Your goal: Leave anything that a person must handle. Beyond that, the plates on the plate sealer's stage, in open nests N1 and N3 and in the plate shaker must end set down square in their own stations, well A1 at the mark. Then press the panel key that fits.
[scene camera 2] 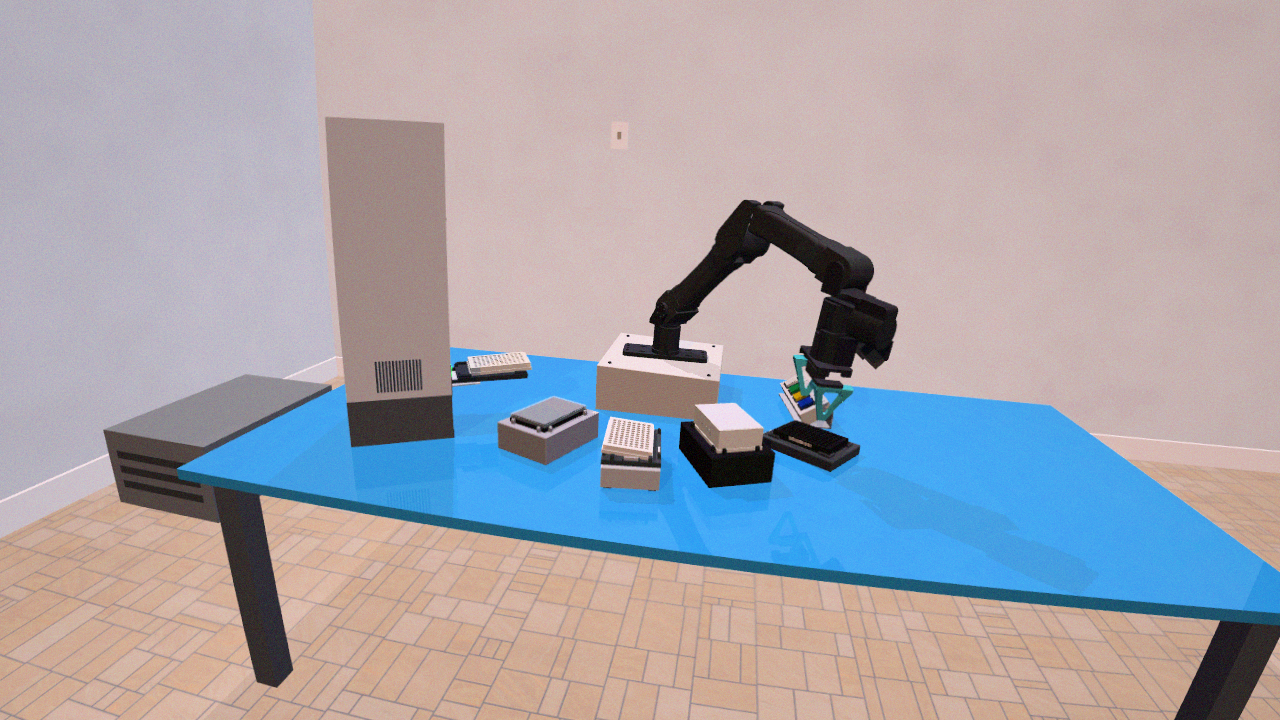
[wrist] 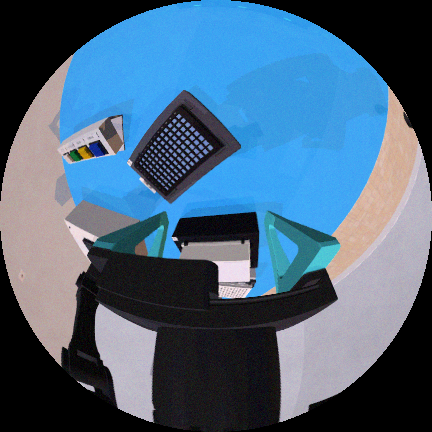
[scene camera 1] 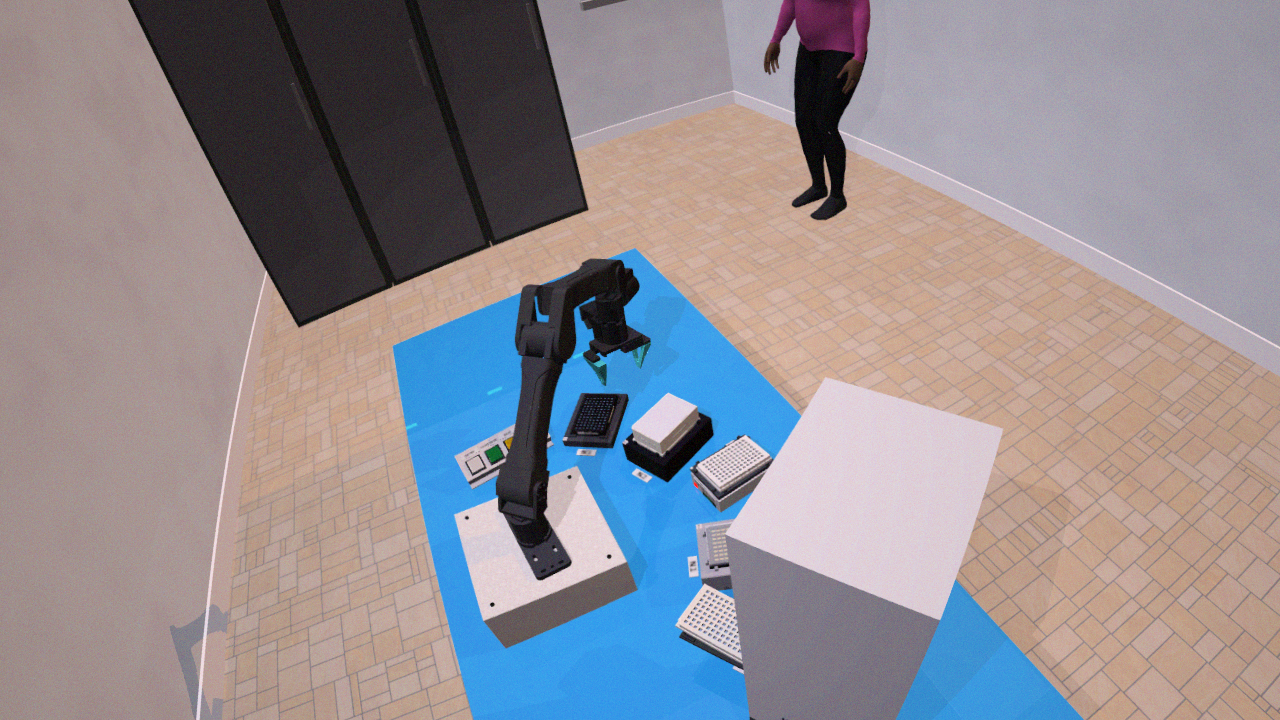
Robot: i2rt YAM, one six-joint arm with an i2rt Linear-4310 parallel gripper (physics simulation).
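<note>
My open gripper (scene camera 1: 622, 374) (scene camera 2: 821, 407) (wrist: 215, 216) hangs empty above the table near a black plate (scene camera 1: 597, 415) (scene camera 2: 810, 437) (wrist: 177, 150) on the dark low nest (wrist: 230, 144); its exact seating is unclear. A white block-like plate (scene camera 1: 664, 422) (scene camera 2: 727, 426) (wrist: 235, 268) rests on a black station (scene camera 2: 738, 470) (wrist: 215, 225). A white well plate (scene camera 1: 733, 461) (scene camera 2: 630, 436) is on a light-grey device (scene camera 2: 631, 475). A greyish plate (scene camera 2: 548, 413) is on a grey station (scene camera 2: 546, 443). Another white plate (scene camera 1: 709, 616) (scene camera 2: 499, 361) sits on a dark base. The key panel (scene camera 1: 472, 465) (wrist: 102, 131) has white, green, yellow and blue keys.
A tall grey-white tower (scene camera 1: 863, 492) (scene camera 2: 389, 259) hides part of two stations in scene camera 1. The arm's pale base block (scene camera 1: 559, 595) (scene camera 2: 657, 386) stands behind the stations. A person (scene camera 1: 823, 98) stands on the floor, away from the table (scene camera 1: 537, 667) (scene camera 2: 1029, 501).
</note>
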